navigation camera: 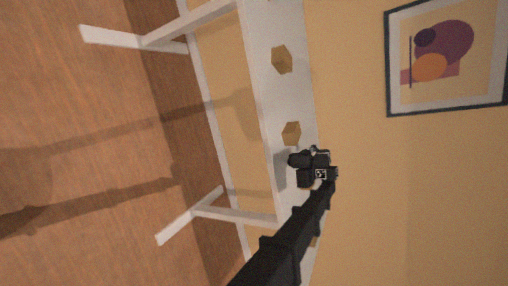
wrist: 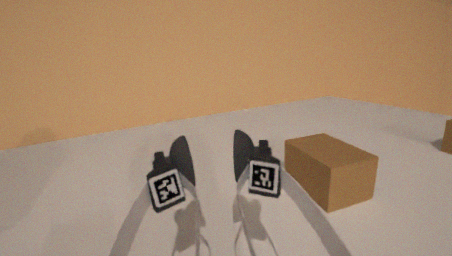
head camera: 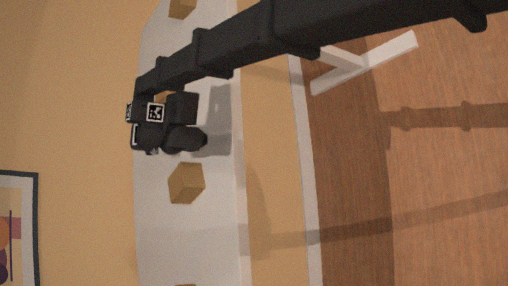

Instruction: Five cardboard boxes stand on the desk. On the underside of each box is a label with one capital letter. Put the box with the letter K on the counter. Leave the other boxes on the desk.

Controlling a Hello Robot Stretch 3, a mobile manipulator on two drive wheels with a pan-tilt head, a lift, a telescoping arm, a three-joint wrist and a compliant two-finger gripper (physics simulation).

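Places are measured from the robot's base along level axes (x back, y right, z up), in centimetres.
Pixels of known places: gripper, between the fingertips: (wrist: 211,150).
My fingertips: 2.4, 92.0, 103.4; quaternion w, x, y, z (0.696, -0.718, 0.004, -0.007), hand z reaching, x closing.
Note:
Ahead of a thing's pixels: the offset from my fingertips to its top centre, as dx, dy, dz. "spot": to the spot under its first point. Level surfaces: height alone.
My gripper (head camera: 151,150) (navigation camera: 314,149) (wrist: 211,150) is open and empty, its two fingers apart above the white desk @[dz -8.3] (head camera: 185,250) (navigation camera: 285,97) (wrist: 75,200). In the wrist view a plain brown cardboard box @[+13.2, +4.8, -3.3] (wrist: 332,170) stands on the desk just right of the fingers, and part of another box @[spot: +35.8, +7.7, -5.9] (wrist: 446,137) shows at the right edge. One box @[-9.9, -12.5, -3.3] (head camera: 187,183) (navigation camera: 291,133) stands close beside the gripper. Another box (head camera: 162,96) (navigation camera: 307,188) is mostly hidden by the wrist. Further boxes are a box (head camera: 182,7) (navigation camera: 313,241) and a box @[-37.8, -17.8, -3.3] (navigation camera: 282,60). No letters show. The counter does not show.
The wall (head camera: 85,100) (navigation camera: 360,200) (wrist: 200,60) runs along the desk's far side, with a framed picture (head camera: 36,225) (navigation camera: 395,65) on it. The black arm (head camera: 240,45) (navigation camera: 280,250) reaches over the desk. White desk legs (head camera: 390,50) (navigation camera: 110,36) stand on the wooden floor @[dz -103.4] (head camera: 450,165) (navigation camera: 75,100).

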